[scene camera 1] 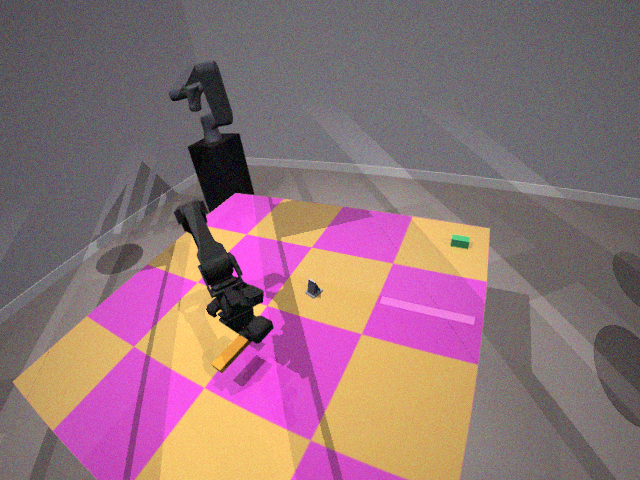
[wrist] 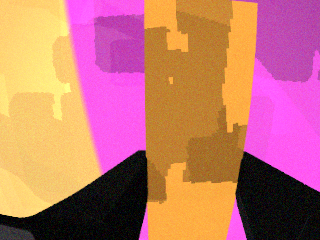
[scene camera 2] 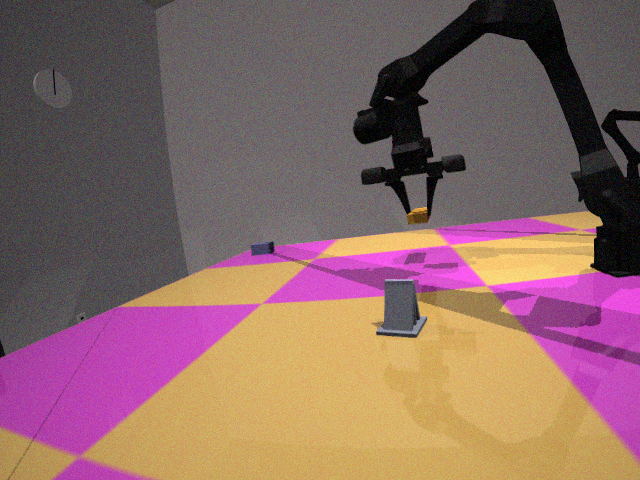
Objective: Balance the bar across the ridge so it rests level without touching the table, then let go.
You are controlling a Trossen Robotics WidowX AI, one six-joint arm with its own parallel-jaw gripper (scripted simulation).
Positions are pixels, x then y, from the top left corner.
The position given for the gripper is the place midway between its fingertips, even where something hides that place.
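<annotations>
An orange bar (wrist: 198, 68) is being held by the gripper (scene camera 2: 419, 216).
</annotations>
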